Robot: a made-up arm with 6 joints. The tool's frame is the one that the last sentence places.
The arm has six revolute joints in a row. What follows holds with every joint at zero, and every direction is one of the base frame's. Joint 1 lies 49.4 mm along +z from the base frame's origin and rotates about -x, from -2.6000 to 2.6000 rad. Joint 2 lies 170.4 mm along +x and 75.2 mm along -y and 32.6 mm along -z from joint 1 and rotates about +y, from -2.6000 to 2.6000 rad. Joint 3 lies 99.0 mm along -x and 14.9 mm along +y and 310.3 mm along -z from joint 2 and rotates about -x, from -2.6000 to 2.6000 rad. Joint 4 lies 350.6 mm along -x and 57.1 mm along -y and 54.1 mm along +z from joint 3 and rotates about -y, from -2.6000 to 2.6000 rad. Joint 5 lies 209.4 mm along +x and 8.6 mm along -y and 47.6 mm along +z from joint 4 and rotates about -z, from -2.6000 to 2.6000 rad. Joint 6 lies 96.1 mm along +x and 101.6 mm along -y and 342.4 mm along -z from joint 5 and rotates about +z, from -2.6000 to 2.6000 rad. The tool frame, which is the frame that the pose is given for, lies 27.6 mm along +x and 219.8 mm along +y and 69.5 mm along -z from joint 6; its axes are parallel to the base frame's.
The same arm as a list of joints. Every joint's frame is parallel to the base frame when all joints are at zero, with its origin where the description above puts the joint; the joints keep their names.
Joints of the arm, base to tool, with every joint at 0 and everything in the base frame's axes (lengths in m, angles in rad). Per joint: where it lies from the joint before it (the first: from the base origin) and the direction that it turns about. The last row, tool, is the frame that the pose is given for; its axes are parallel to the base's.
joint 1: axis -1 0 0 origin 0 0 0.0494
joint 2: axis 0 1 0 origin 0.1704 -0.0752 -0.0326
joint 3: axis -1 0 0 origin -0.099 0.0149 -0.3103
joint 4: axis 0 -1 0 origin -0.3506 -0.0571 0.0541
joint 5: axis 0 0 -1 origin 0.2094 -0.0086 0.0476
joint 6: axis 0 0 1 origin 0.0961 -0.1016 -0.3424
tool: origin 0.0276 0.2198 -0.0695
Joint limits (rad, base to tool): -2.6..2.6 -2.6..2.6 -2.6..2.6 -2.6..2.6 -2.6..2.6 -2.6..2.6

